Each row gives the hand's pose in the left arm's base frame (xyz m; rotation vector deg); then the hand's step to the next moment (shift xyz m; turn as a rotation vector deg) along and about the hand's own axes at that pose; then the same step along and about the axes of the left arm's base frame.
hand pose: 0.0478 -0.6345 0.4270 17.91 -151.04 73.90
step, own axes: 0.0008 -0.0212 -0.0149 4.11 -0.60 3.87
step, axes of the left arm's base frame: 0.0061 -0.0010 0.0252 -4.08 -3.86 -0.81
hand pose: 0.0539 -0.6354 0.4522 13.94 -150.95 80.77
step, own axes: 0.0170 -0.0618 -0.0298 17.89 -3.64 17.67
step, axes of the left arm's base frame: -0.0022 -0.0102 0.0699 -17.59 -18.06 -3.15
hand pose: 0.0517 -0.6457 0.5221 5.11 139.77 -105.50
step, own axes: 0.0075 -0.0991 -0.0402 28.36 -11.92 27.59
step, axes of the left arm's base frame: -0.0183 0.0114 0.1050 -28.49 -29.92 1.00
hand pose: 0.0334 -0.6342 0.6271 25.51 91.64 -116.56
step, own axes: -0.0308 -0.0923 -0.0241 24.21 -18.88 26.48
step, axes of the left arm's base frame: -0.0293 0.0454 0.0845 -29.17 -26.83 8.55
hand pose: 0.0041 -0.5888 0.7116 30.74 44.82 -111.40
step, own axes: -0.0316 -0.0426 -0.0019 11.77 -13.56 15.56
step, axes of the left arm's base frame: -0.0230 0.0356 0.0319 -18.19 -13.40 7.36
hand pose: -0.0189 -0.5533 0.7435 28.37 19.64 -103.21
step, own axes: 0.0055 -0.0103 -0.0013 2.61 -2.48 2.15
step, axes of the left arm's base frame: -0.0110 -0.0011 -0.0041 -3.32 -2.50 0.51
